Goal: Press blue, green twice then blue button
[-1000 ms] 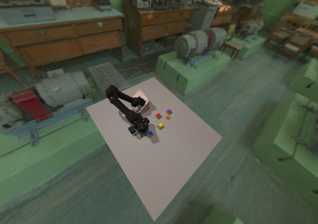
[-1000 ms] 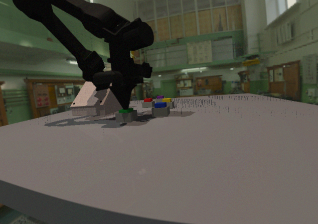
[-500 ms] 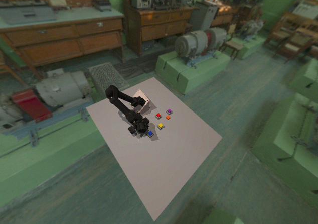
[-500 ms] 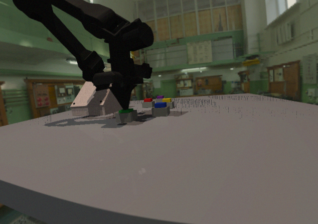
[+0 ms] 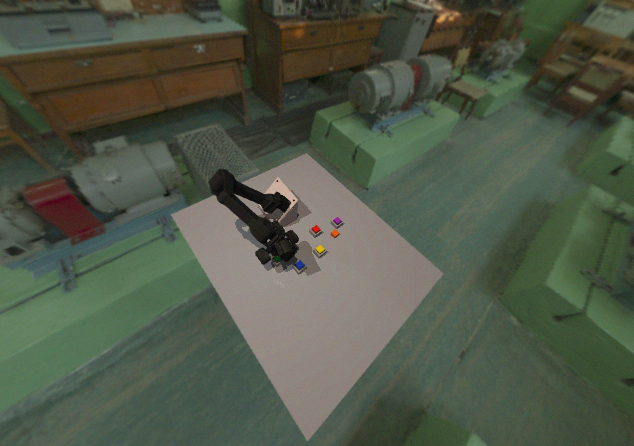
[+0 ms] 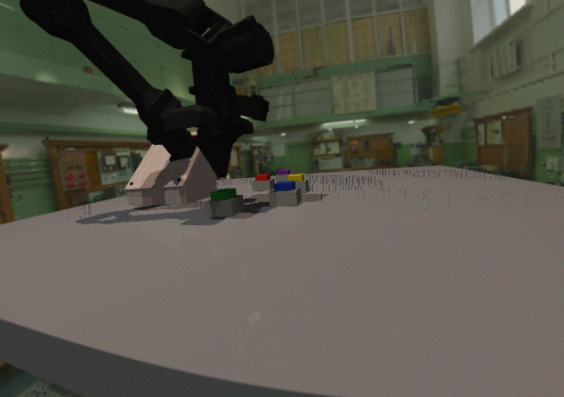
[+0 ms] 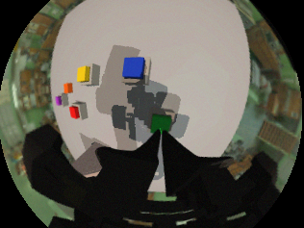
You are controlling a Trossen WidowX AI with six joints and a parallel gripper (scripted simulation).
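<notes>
Now: gripper tip 30 mm above the green button. The rest, counted from my gripper tip: blue button 90 mm ahead, 50 mm to the left, 30 mm below; yellow button 90 mm ahead, 180 mm to the left, 30 mm below; red button 240 mm to the left, 30 mm below.
</notes>
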